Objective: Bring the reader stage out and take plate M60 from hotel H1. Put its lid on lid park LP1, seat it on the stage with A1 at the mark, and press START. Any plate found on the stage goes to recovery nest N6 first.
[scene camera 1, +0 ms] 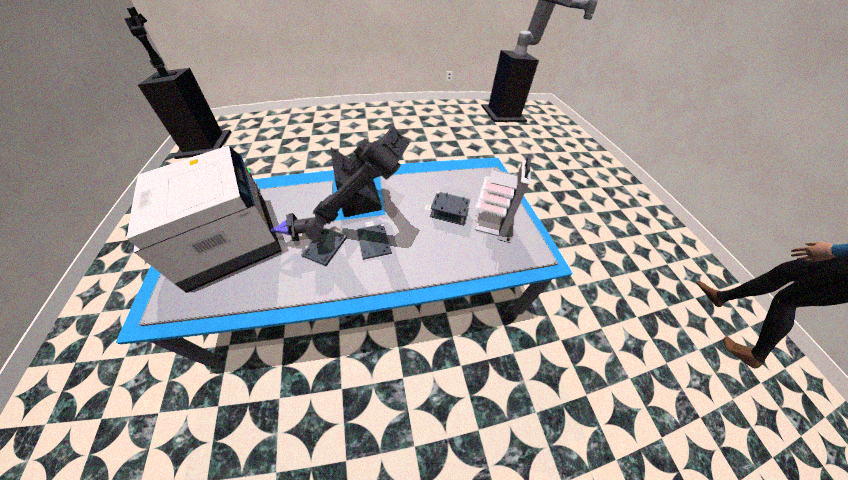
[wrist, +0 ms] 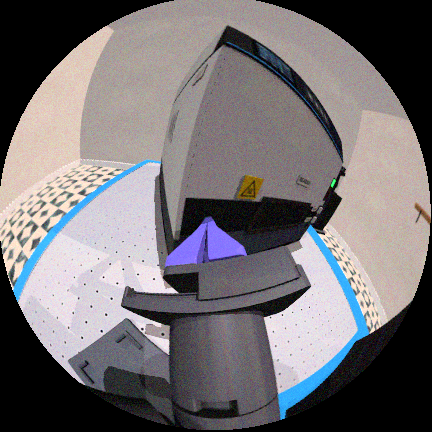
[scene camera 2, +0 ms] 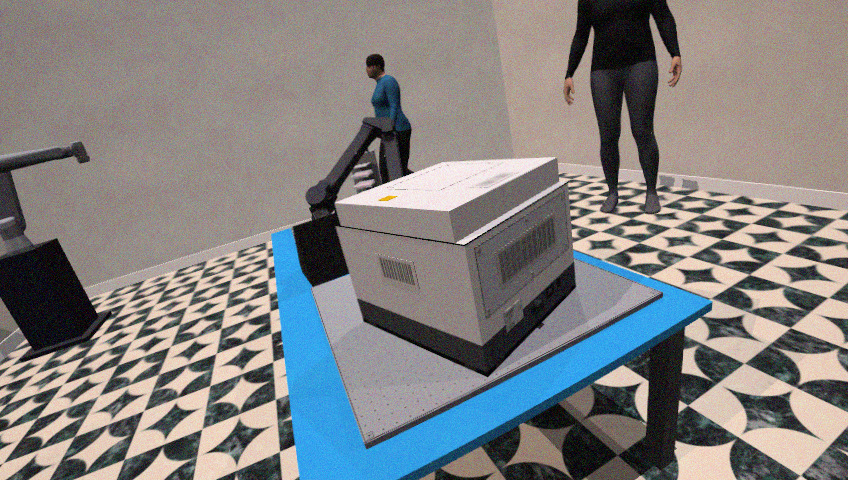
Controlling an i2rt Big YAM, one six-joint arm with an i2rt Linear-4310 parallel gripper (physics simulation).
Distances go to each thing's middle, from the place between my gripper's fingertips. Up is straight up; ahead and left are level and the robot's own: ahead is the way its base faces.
Right now my hand is 130 mm past the stage door (wrist: 272, 214) and 60 mm to the left of it. Round my hand: plate reader (scene camera 2: 450, 299) (60 mm behind, 240 mm to the right, 40 mm above).
